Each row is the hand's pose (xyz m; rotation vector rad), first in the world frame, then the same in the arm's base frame.
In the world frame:
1: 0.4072 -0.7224 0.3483 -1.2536 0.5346 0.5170
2: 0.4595 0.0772 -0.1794 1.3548 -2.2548 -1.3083
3: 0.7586 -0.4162 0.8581 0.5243 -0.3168 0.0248
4: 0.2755 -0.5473 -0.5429 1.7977 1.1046 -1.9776
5: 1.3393 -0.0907 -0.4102 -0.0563 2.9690 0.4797
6: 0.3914 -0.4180 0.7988 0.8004 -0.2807 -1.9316
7: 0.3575 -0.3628 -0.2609 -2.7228 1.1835 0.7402
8: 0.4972 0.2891 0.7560 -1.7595 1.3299 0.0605
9: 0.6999 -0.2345 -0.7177 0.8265 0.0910 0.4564
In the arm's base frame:
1: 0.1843 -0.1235 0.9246 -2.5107 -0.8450 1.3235
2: 0.0614 -0.3939 0.0122 2.0814 -0.8374 0.4999
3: -0.3974 0.2481 0.8992 -0.2947 -0.1864 1.7520
4: 0.7425 -0.4954 0.2982 0.3689 0.7294 -0.7493
5: 0.3564 0.4229 -0.3063 -2.1757 1.8249 -0.7719
6: -0.3558 -0.1106 0.9882 0.4400 -0.5141 -0.0535
7: 0.4095 -0.3994 0.3113 2.1062 0.7183 0.3611
8: -0.7844 -0.1964 0.4208 -2.9382 -0.7244 -0.0692
9: 0.6753 -0.2138 -0.1758 -0.4602 0.5368 1.8706

